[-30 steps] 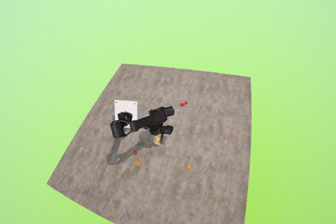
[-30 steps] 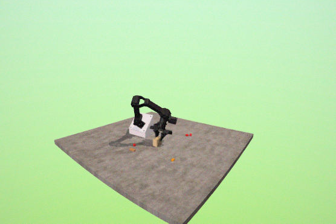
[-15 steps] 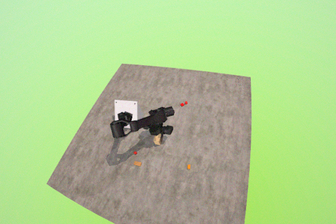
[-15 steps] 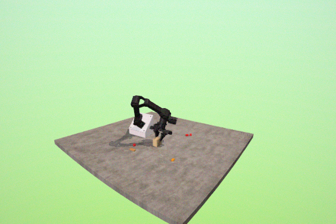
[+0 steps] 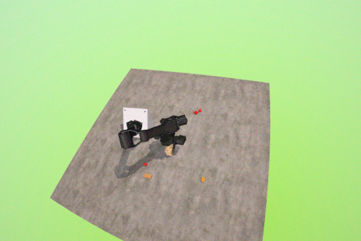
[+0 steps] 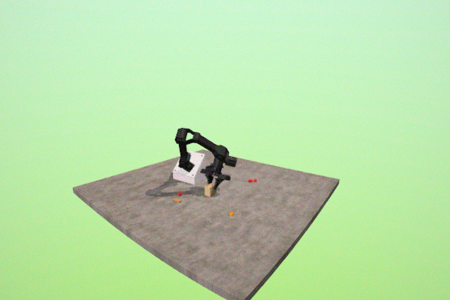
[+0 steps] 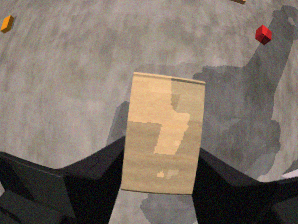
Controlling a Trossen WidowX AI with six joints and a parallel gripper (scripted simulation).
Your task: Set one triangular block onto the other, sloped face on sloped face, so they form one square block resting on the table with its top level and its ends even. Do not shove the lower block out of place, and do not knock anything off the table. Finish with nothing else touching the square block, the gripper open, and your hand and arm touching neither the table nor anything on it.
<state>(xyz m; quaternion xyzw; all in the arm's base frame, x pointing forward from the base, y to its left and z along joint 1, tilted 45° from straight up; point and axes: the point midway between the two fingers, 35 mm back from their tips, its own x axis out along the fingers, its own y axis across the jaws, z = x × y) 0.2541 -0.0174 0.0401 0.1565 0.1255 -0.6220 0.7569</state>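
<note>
Right now my gripper tip is 10 mm to the right of the tan triangular block and 10 mm below it. From my gripper tip the other things lie so: orange piece 250 mm ahead, 120 mm to the right, 30 mm below.
</note>
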